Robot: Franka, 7 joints.
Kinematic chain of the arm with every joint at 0, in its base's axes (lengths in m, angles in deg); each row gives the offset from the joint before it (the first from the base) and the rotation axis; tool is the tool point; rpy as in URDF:
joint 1: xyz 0 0 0.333 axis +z
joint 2: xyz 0 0 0 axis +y
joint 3: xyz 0 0 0.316 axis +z
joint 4: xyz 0.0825 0 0 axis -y
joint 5: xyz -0.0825 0 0.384 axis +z
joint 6: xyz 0 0 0 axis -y
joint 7: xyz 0.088 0 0 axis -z
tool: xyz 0 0 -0.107 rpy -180 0 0
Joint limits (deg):
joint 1: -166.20..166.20
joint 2: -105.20..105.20
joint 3: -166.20..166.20
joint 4: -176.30..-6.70
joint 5: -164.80..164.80
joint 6: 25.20..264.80
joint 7: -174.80..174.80
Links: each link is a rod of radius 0.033 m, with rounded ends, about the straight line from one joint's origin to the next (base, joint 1, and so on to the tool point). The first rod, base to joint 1, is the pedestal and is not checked.
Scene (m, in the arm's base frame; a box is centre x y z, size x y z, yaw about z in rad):
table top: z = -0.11
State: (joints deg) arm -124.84 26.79 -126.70 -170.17 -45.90 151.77 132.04
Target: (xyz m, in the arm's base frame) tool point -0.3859 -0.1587 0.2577
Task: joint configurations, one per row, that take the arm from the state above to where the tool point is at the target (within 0.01 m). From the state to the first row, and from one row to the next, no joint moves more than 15 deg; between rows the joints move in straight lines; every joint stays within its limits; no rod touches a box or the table.
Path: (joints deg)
1: -110.98 17.44 -112.31 -165.13 -48.04 160.07 132.04
2: -97.12 8.08 -97.91 -160.09 -50.17 168.37 132.04
3: -83.26 -1.27 -83.52 -155.05 -52.31 176.67 132.04

